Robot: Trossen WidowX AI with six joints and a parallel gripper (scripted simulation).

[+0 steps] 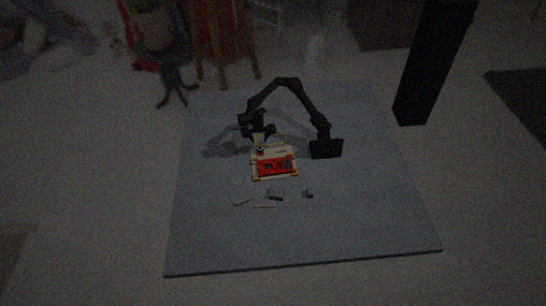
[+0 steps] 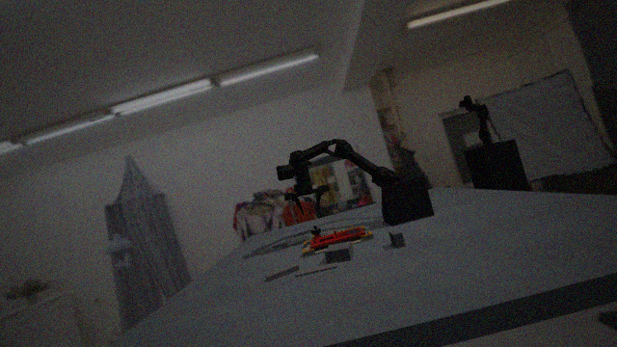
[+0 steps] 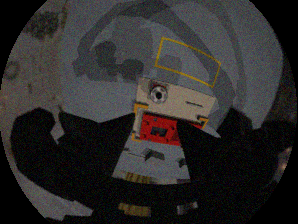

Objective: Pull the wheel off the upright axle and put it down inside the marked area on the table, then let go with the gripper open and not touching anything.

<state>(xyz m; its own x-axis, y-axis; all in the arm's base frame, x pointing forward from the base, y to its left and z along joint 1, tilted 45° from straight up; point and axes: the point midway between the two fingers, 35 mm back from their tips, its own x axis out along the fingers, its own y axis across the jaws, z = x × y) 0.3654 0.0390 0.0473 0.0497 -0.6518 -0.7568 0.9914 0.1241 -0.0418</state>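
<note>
Now: the wheel 2 cm to the right of my gripper tip and 8 cm below it.
</note>
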